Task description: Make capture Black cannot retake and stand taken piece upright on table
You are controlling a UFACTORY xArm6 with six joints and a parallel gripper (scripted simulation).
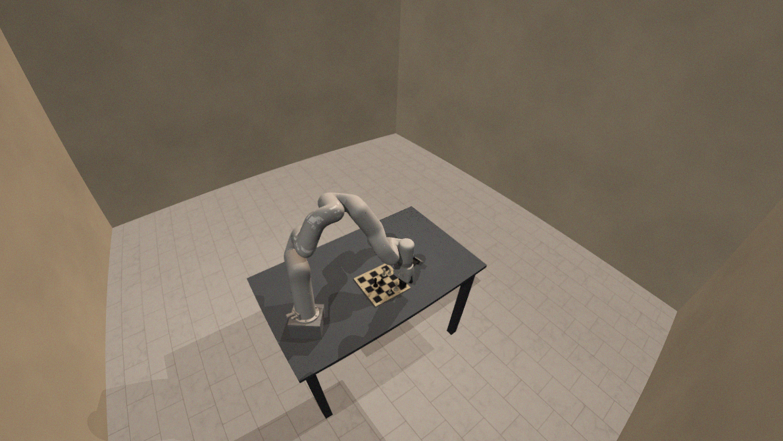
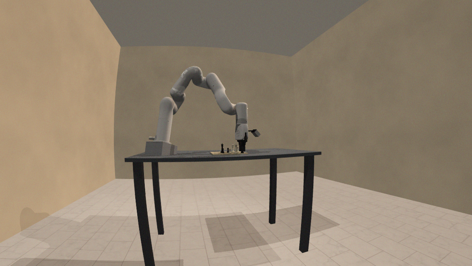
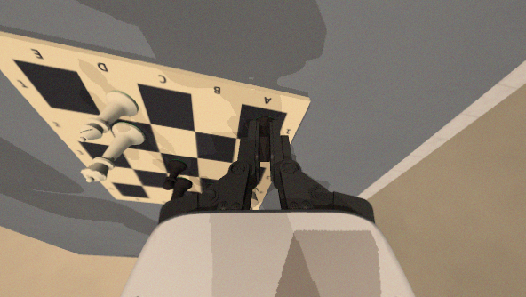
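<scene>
Right now the white bishop is 4 cm behind my hand and 1 cm to the left of it. Also, from my hand: chessboard (7 cm behind, 9 cm to the left, 3 cm below); white pawn (8 cm behind, 1 cm to the left, 2 cm below).
</scene>
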